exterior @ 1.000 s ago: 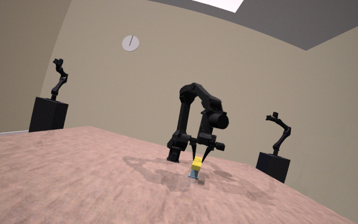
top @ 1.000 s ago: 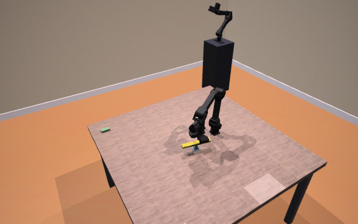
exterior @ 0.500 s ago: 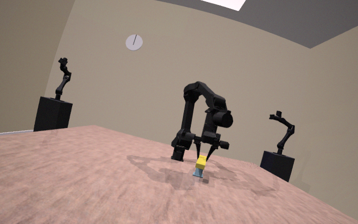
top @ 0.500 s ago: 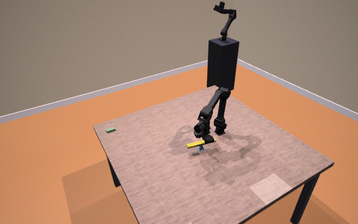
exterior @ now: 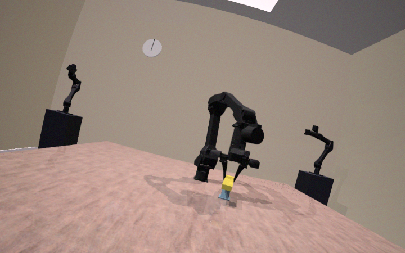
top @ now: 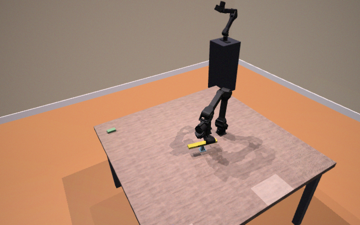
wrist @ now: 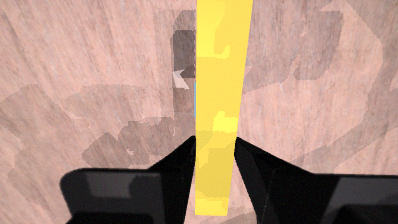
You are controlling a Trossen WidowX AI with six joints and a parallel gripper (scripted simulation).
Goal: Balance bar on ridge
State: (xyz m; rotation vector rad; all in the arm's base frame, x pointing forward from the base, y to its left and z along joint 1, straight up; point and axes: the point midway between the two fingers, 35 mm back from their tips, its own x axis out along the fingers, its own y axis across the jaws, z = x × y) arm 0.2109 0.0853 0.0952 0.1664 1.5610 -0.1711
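The bar is 3 cm ahead of my gripper tip and 1 cm to the right of it. Round my gripper tip: green block: 59 cm to the right, 53 cm ahead, 5 cm below.
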